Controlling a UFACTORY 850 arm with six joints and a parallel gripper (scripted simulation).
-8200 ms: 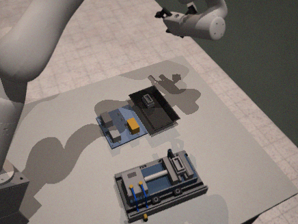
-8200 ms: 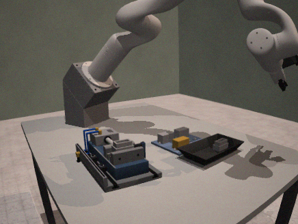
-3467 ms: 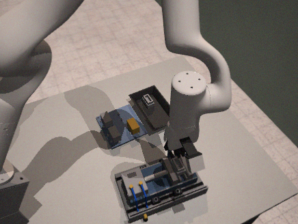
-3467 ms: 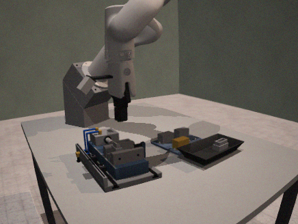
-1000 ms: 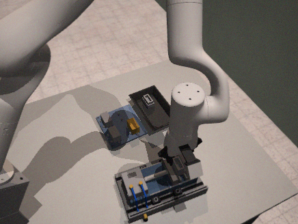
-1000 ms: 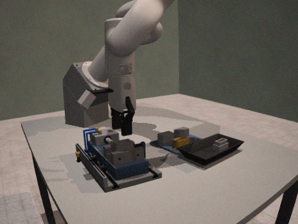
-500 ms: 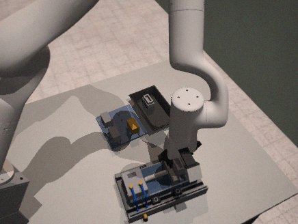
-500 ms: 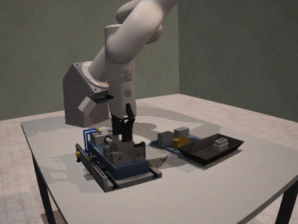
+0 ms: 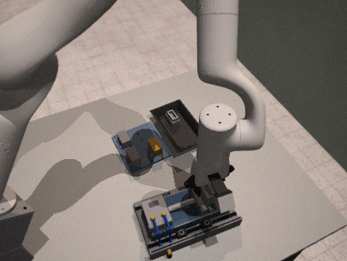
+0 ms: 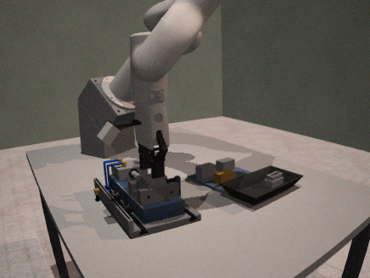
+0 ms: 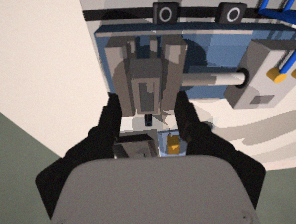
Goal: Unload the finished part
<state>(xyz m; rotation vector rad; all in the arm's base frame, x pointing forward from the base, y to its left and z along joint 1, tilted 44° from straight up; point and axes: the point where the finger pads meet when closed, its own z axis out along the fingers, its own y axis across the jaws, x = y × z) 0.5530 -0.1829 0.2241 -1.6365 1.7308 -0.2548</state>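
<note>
Right now the blue vise is 7 cm behind my hand, 1 cm to the right of it and 10 cm below it. Round my hand: blue plate (15 cm behind, 31 cm to the left, 13 cm below); orange block (11 cm behind, 27 cm to the left, 11 cm below).
</note>
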